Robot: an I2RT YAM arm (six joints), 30 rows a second.
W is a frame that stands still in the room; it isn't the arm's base.
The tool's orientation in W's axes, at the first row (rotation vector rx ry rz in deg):
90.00, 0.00, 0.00
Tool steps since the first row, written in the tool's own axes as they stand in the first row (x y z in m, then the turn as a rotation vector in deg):
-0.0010, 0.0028, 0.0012, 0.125, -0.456, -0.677
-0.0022, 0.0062, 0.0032, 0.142, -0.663, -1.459
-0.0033, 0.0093, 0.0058, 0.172, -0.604, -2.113
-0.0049, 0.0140, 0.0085, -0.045, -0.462, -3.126
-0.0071, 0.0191, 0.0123, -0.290, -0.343, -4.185
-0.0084, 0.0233, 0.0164, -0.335, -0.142, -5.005
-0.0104, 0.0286, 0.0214, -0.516, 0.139, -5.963
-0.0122, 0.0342, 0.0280, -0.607, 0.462, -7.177
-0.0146, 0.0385, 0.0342, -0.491, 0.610, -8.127
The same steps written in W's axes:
-0.0010, -0.0012, 0.0028, 0.125, 0.677, -0.456
-0.0022, -0.0032, 0.0062, 0.142, 1.459, -0.663
-0.0033, -0.0058, 0.0093, 0.172, 2.113, -0.604
-0.0049, -0.0085, 0.0140, -0.045, 3.126, -0.462
-0.0071, -0.0123, 0.0191, -0.290, 4.185, -0.343
-0.0084, -0.0164, 0.0233, -0.335, 5.005, -0.142
-0.0104, -0.0214, 0.0286, -0.516, 5.963, 0.139
-0.0122, -0.0280, 0.0342, -0.607, 7.177, 0.462
-0.0146, -0.0342, 0.0385, -0.491, 8.127, 0.610

